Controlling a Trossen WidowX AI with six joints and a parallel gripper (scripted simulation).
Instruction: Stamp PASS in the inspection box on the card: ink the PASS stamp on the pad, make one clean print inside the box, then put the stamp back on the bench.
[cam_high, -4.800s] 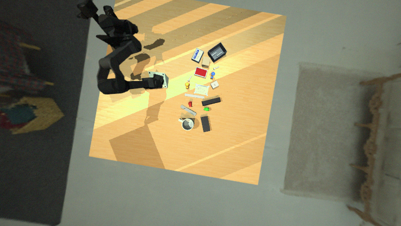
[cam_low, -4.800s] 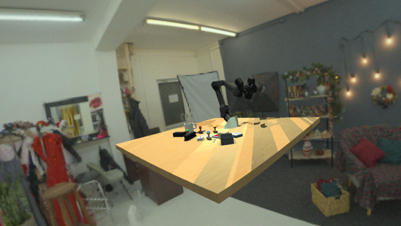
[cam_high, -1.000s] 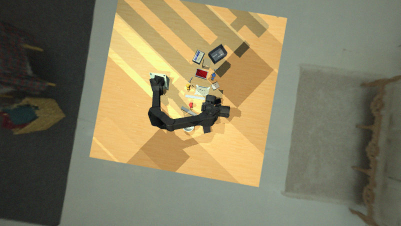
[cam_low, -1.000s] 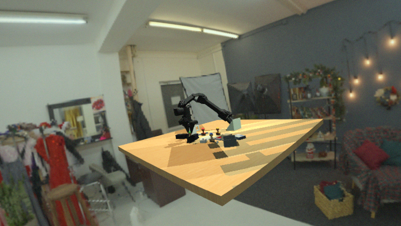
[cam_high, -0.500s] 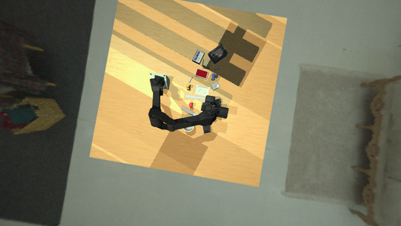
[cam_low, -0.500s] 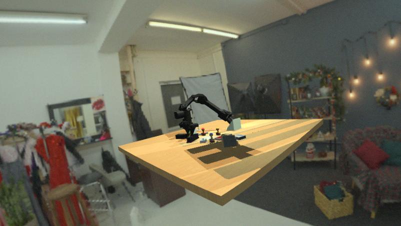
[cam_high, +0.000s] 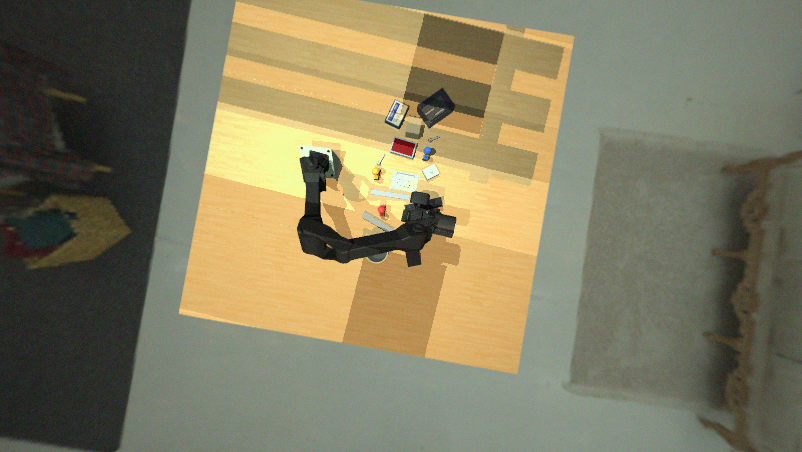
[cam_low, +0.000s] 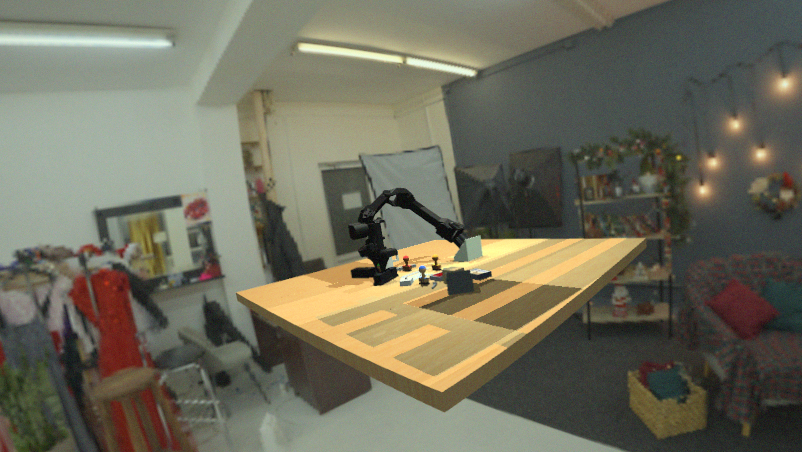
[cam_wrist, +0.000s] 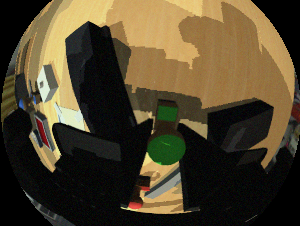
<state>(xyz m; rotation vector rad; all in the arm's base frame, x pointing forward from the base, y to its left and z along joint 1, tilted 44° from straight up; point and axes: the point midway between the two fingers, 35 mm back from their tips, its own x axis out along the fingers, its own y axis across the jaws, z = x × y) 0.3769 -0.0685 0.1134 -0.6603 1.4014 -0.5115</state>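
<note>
Now: the red ink pad 10 cm behind my gripper tip, 26 cm to the left of it and 2 cm below it. The rest, counted from my gripper tip: red stamp (13 cm behind, 1 cm to the left); then grey bar (13 cm behind, 4 cm to the right, 1 cm below); then green-knobbed PASS stamp (right at my gripper tip).
</note>
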